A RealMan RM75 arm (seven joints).
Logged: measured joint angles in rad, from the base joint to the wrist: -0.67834, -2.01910, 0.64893, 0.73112, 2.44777, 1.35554, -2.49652; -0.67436, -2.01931, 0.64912, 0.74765, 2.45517, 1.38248, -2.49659; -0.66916, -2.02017, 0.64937, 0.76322, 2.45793, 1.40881, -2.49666; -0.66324, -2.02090, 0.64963, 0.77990, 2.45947, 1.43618, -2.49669; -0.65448, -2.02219, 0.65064, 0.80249, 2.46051, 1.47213, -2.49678; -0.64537, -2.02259, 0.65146, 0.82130, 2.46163, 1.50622, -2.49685; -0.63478, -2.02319, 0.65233, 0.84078, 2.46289, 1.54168, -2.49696; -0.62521, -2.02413, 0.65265, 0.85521, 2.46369, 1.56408, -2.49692; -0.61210, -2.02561, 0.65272, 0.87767, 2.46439, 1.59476, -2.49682; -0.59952, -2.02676, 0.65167, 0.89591, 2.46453, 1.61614, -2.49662; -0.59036, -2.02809, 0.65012, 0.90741, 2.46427, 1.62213, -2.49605; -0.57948, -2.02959, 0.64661, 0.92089, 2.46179, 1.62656, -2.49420; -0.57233, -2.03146, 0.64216, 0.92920, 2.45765, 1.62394, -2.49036
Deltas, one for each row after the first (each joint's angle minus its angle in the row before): 0.00398, -0.00021, 0.00019, 0.01653, 0.00740, 0.02694, -0.00007; 0.00520, -0.00086, 0.00025, 0.01557, 0.00276, 0.02633, -0.00007; 0.00592, -0.00073, 0.00026, 0.01668, 0.00154, 0.02737, -0.00003; 0.00876, -0.00129, 0.00101, 0.02259, 0.00104, 0.03595, -0.00009; 0.00911, -0.00040, 0.00082, 0.01881, 0.00112, 0.03409, -0.00007; 0.01059, -0.00060, 0.00087, 0.01948, 0.00126, 0.03546, -0.00011; 0.00957, -0.00094, 0.00032, 0.01443, 0.00080, 0.02240, 0.00004; 0.01311, -0.00148, 0.00007, 0.02246, 0.00070, 0.03068, 0.00010; 0.01258, -0.00115, -0.00105, 0.01824, 0.00014, 0.02138, 0.00020; 0.00916, -0.00133, -0.00155, 0.01150, -0.00026, 0.00599, 0.00057; 0.01088, -0.00150, -0.00351, 0.01348, -0.00248, 0.00443, 0.00185; 0.00715, -0.00187, -0.00445, 0.00831, -0.00414, -0.00262, 0.00384
